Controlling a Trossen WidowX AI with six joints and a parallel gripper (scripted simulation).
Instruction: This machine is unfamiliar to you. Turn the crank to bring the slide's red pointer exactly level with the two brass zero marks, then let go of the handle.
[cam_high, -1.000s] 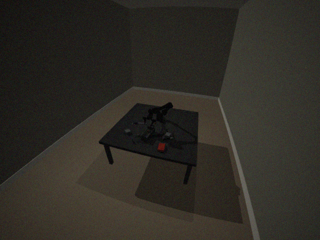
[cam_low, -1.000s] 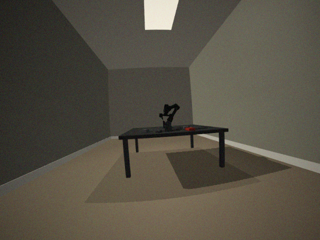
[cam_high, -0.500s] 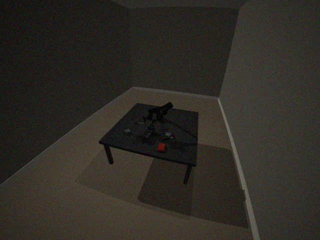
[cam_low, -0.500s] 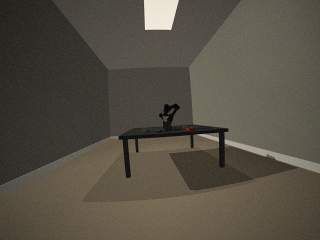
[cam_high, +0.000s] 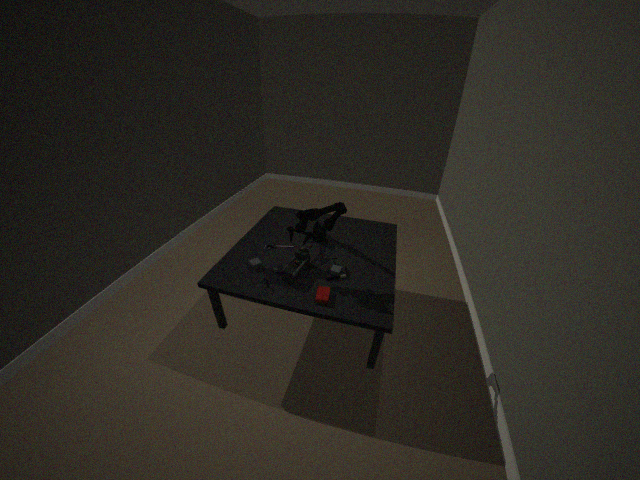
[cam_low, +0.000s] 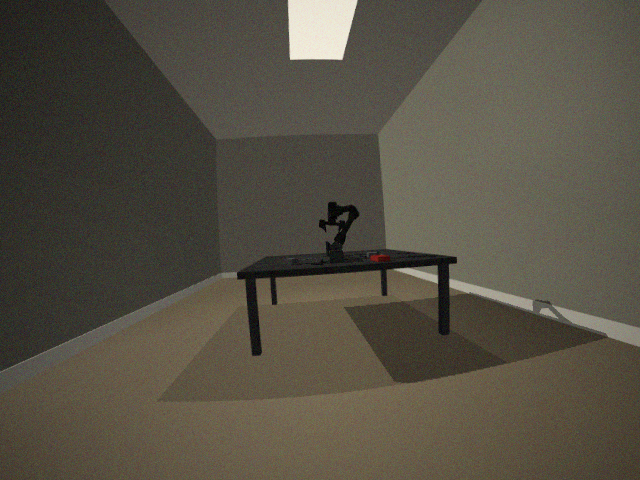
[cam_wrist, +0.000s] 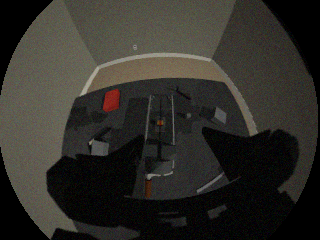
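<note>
The crank handle is 110 mm behind my gripper tip, 80 mm to the left of it and 90 mm below it. Also, from my gripper tip: red pointer (60 mm ahead, 120 mm below).
</note>
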